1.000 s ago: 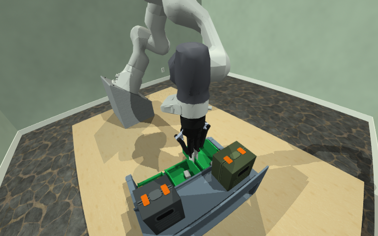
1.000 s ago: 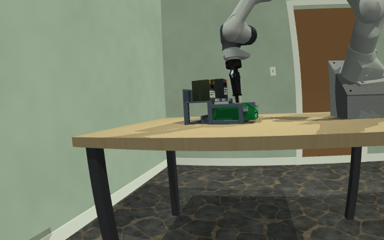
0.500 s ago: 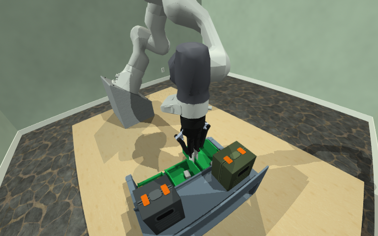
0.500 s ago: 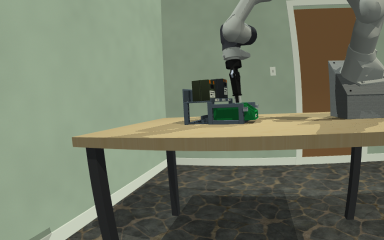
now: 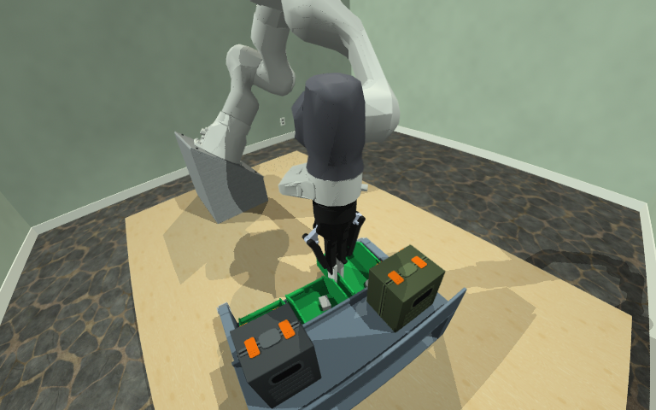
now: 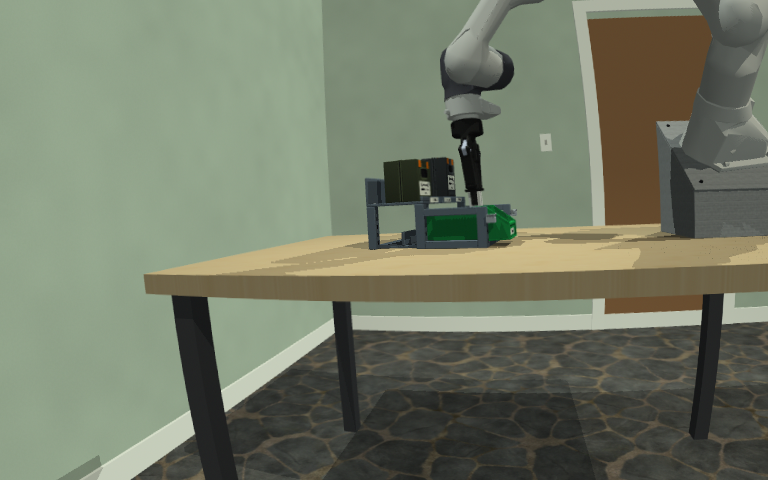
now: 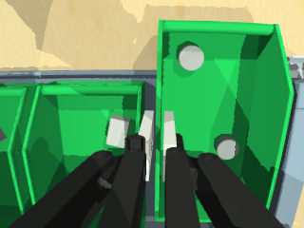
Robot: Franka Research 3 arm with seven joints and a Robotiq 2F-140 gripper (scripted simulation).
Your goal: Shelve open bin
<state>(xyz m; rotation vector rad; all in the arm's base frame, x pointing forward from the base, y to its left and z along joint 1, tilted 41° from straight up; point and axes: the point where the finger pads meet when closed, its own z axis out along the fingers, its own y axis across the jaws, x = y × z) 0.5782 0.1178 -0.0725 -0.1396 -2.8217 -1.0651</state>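
My hand is 80 mm short of the shelf floor, 80 mm to the left of it and 80 mm above it. Round my hand: shelf's upper board: 150 mm ahead, 80 mm to the right, 10 mm above; then olive case: 150 mm ahead, 30 mm to the left, 60 mm above; then dark grey box: 120 mm ahead, 200 mm to the right, 80 mm above.
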